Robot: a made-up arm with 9 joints. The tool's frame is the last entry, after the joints. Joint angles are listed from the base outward.
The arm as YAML. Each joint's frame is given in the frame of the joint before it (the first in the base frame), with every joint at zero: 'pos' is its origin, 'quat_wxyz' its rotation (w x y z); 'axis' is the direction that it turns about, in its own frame. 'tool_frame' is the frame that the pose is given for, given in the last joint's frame.
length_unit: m
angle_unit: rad
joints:
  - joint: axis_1
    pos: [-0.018, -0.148, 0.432]
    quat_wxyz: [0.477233, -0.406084, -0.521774, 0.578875]
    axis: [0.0, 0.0, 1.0]
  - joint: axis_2
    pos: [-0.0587, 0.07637, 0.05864]
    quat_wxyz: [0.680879, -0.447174, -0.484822, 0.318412]
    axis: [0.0, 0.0, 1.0]
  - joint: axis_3
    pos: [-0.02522, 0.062, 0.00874]
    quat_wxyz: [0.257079, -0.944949, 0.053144, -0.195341]
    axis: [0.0, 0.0, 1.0]
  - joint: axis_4
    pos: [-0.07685, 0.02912, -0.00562]
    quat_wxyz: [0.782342, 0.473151, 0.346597, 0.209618]
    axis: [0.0, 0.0, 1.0]
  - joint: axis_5
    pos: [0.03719, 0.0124, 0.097]
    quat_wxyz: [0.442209, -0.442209, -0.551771, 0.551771]
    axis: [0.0, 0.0, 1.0]
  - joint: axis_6
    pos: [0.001, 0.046, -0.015]
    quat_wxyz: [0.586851, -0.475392, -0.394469, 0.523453]
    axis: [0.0, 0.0, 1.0]
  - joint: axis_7
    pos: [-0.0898, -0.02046, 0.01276]
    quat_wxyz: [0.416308, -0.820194, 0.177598, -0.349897]
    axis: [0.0, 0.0, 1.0]
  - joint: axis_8
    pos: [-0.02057, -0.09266, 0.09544]
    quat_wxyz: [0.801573, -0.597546, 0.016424, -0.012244]
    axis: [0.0, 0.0, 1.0]
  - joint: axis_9
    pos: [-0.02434, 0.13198, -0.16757]
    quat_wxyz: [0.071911, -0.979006, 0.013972, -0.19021]
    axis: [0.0, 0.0, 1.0]
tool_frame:
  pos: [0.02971, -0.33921, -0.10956]
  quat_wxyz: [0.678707, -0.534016, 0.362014, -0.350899]
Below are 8 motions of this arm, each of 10 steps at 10 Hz.
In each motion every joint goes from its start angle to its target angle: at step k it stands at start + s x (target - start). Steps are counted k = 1, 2, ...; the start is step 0. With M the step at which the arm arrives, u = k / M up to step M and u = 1 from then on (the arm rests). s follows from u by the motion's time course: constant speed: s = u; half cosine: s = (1 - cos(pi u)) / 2; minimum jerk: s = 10 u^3 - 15 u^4 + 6 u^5.
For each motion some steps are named. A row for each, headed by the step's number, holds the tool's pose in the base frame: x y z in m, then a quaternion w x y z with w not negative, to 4 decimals.
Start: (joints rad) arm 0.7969 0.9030 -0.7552 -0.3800 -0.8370 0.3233 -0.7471 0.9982 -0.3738
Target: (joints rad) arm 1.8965 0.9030 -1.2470 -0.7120 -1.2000 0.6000 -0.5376 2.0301 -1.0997
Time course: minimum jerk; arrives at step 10
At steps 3, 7, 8, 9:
3: 0.4480 -0.3174 0.7679 0.6656 -0.7001 -0.2323 0.1139
7: 0.0194 -0.0923 1.1031 0.3587 -0.7942 -0.3211 -0.3707
8: -0.0735 -0.0497 1.0954 0.3327 -0.7536 -0.3748 -0.4254
9: -0.1151 -0.0340 1.0860 0.3242 -0.7310 -0.4018 -0.4462

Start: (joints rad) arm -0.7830 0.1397 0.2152 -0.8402 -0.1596 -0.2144 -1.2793 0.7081 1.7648
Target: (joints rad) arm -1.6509 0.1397 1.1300 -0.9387 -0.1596 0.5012 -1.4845 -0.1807 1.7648
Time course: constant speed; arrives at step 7
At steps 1, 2, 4, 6, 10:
1: 0.0277 -0.2266 0.1478 0.5260 0.6261 -0.3598 -0.4492
2: -0.0058 -0.1940 0.1256 0.4671 0.6166 -0.3136 -0.5507
4: -0.0904 -0.1091 0.1107 0.3692 0.5471 -0.1719 -0.7314
6: -0.1854 -0.0245 0.1577 0.3120 0.4251 0.0272 -0.8492
10: -0.2296 0.0033 0.2047 0.3019 0.3526 0.1415 -0.8744

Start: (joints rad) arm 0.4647 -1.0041 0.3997 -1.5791 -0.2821 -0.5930 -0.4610 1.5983 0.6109
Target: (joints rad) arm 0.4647 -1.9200 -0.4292 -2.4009 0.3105 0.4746 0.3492 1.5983 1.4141
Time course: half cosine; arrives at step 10
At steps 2, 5, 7, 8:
2: -0.2403 -0.6278 0.4278 0.0926 0.0307 0.9450 0.3122
5: -0.2840 -0.5337 0.2832 0.0748 -0.2799 -0.7637 -0.5769
7: -0.3182 -0.4148 0.3188 0.2019 -0.4998 -0.5804 -0.6104
8: -0.3135 -0.3756 0.3526 0.2466 -0.5776 -0.5105 -0.5873

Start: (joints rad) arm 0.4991 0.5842 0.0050 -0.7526 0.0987 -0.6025 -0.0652 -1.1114 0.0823
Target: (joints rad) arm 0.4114 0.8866 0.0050 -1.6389 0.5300 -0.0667 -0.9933 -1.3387 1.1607
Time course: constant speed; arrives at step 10
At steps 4, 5, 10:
4: 0.1206 -0.1565 0.7644 0.5372 -0.1100 -0.7047 0.4502
5: 0.0873 -0.1916 0.7866 0.4904 -0.0439 -0.7545 0.4340
10: 0.0227 -0.4120 0.7806 0.3123 0.1824 -0.9016 0.2373

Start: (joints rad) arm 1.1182 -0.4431 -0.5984 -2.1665 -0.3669 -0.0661 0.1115 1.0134 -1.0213
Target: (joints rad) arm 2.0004 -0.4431 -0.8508 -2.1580 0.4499 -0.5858 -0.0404 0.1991 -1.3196
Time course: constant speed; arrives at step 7
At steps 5, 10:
5: 0.5499 -0.0881 0.7436 0.5666 0.7319 -0.3277 0.1895
10: 0.5079 0.0164 0.7580 0.6455 0.6291 -0.3208 0.2910

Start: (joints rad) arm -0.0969 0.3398 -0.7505 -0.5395 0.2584 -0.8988 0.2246 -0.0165 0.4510
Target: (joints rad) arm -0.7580 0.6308 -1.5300 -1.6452 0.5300 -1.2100 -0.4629 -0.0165 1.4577
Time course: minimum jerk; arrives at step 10
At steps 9, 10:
9: 0.0352 -0.1617 0.5495 0.5960 -0.4092 -0.5444 0.4255
10: 0.0318 -0.1601 0.5504 0.5933 -0.4118 -0.5455 0.4253

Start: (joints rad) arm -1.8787 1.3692 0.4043 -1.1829 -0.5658 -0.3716 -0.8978 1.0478 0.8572
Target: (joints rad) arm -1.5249 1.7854 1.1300 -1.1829 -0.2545 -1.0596 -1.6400 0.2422 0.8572
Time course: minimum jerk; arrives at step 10
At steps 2, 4, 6, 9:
2: 0.1634 0.0079 0.2142 0.5299 0.7351 -0.2846 -0.3129
4: 0.1325 -0.0352 0.1810 0.4627 0.7222 -0.2829 -0.4293
6: 0.0572 -0.0666 0.1153 0.3986 0.6689 -0.2368 -0.5810
9: -0.0306 -0.0751 0.0636 0.3824 0.5967 -0.1716 -0.6843

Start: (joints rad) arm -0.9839 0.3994 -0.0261 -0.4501 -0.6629 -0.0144 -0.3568 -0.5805 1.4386
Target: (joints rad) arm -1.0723 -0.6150 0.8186 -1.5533 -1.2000 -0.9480 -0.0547 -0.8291 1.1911
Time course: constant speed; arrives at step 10
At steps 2, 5, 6, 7, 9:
2: -0.0079 -0.2781 0.5315 0.5650 0.0486 -0.8214 0.0608
5: 0.0825 -0.1893 0.5259 0.5769 0.2371 -0.7349 0.2664
6: 0.0933 -0.1548 0.5221 0.5582 0.2921 -0.7065 0.3225
7: 0.0960 -0.1218 0.5186 0.5324 0.3429 -0.6793 0.3707
9: 0.0837 -0.0651 0.5133 0.4698 0.4330 -0.6291 0.4428

